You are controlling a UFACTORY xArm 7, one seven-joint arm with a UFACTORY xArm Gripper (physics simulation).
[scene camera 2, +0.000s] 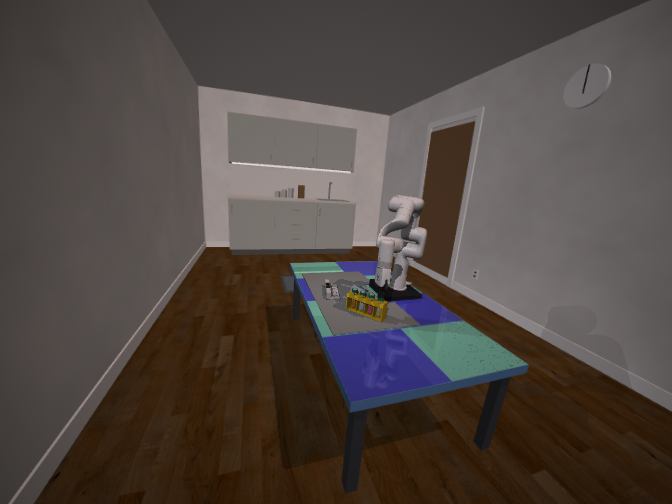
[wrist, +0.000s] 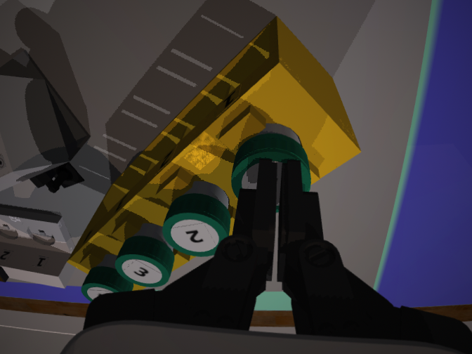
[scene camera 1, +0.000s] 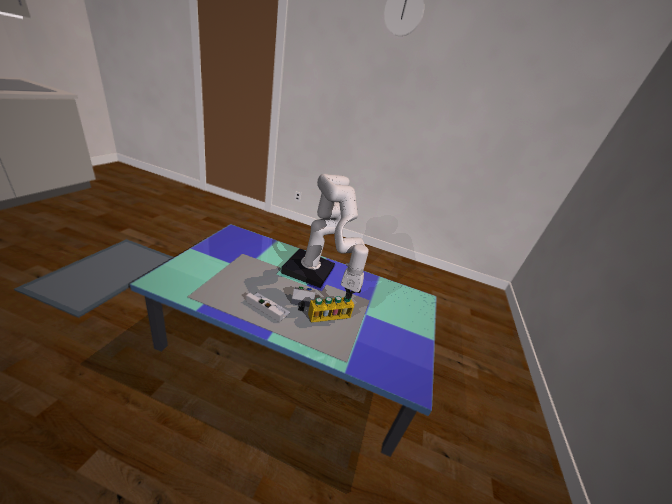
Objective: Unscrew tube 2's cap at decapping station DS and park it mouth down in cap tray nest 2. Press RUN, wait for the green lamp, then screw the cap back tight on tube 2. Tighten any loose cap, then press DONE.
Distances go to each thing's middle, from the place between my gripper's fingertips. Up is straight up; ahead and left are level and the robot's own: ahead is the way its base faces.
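Labels:
Here is the grey box [wrist: 47,134], and my gripper is 30 mm short of it, 80 mm above it and 230 mm to the left of it.

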